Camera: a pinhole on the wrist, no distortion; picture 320 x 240 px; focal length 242.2 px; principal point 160.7 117.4 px. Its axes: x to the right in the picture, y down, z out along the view. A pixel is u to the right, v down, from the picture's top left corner.
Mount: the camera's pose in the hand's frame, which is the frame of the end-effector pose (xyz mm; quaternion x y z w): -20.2 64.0 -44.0 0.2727 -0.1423 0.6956 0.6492
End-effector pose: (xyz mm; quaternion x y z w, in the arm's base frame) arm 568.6 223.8 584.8 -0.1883 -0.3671 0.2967 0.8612
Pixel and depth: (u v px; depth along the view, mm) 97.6 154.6 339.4
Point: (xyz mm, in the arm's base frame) 500.6 88.6 817.1
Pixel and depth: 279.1 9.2 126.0
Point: 519.4 310.1 642.9
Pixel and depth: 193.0 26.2 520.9
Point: 485.5 334.3 1059.8
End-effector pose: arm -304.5 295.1 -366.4 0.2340 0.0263 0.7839 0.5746
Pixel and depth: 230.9 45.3 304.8
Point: -220.6 364.1 -117.6
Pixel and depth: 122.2 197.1 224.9
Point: -154.4 254.3 -297.9
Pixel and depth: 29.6 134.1 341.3
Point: -9.2 382.2 -327.3
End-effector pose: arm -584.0 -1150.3 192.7 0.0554 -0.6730 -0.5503 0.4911
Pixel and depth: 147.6 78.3 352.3
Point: -862.7 -1116.3 163.8
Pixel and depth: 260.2 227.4 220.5
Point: -688.0 -963.0 169.0
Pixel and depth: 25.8 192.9 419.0
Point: -858.8 -1129.5 -128.3
